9 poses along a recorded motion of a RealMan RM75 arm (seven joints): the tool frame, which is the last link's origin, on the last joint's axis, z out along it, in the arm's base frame.
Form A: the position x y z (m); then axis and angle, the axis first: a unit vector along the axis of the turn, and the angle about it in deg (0 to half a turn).
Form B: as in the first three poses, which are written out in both.
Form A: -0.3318, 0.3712, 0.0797, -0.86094, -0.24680, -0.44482, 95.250
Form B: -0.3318, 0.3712, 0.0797, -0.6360, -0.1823, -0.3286, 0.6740
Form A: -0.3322, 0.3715, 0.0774, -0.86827, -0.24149, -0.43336, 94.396
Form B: -0.3322, 0.3715, 0.0774, -0.6371, -0.1772, -0.3180, 0.6795
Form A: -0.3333, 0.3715, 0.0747, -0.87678, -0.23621, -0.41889, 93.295
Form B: -0.3333, 0.3715, 0.0747, -0.6375, -0.1718, -0.3046, 0.6865
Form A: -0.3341, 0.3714, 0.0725, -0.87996, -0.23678, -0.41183, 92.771
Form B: -0.3341, 0.3714, 0.0725, -0.6371, -0.1714, -0.2982, 0.6898
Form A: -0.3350, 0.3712, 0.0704, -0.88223, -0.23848, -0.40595, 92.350
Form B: -0.3350, 0.3712, 0.0704, -0.6365, -0.1721, -0.2929, 0.6925
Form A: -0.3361, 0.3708, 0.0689, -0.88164, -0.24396, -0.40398, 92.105
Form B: -0.3361, 0.3708, 0.0689, -0.6348, -0.1756, -0.2909, 0.6940
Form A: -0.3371, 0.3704, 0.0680, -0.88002, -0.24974, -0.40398, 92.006
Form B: -0.3371, 0.3704, 0.0680, -0.6331, -0.1797, -0.2906, 0.6946
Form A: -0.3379, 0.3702, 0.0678, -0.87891, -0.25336, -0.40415, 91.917
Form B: -0.3379, 0.3702, 0.0678, -0.6318, -0.1821, -0.2905, 0.6952
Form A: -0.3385, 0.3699, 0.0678, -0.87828, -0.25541, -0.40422, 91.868
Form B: -0.3385, 0.3699, 0.0678, -0.6311, -0.1835, -0.2904, 0.6955
